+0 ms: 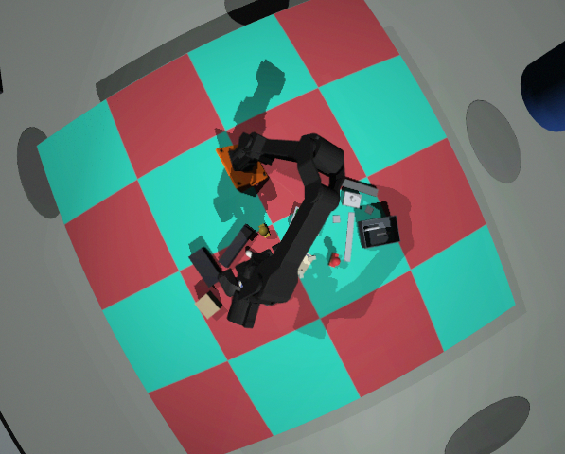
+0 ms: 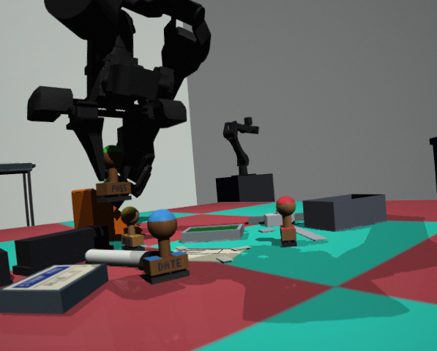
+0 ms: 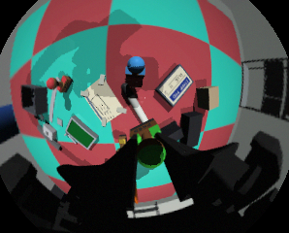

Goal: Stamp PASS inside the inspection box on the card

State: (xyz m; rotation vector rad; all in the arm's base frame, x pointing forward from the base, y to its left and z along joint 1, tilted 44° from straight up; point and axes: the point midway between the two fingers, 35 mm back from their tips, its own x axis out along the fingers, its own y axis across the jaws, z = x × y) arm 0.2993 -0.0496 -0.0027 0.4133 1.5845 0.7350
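Now: gripper tip 70 mm past the green ink pad, 170 mm to the right of it and 100 mm above it. The rest, counted from my gripper tip: white marker (30 mm ahead, 20 mm to the left, 90 mm below); long black block (60 mm behind, 60 mm to the right, 90 mm below); PASS stamp (right at my gripper tip).
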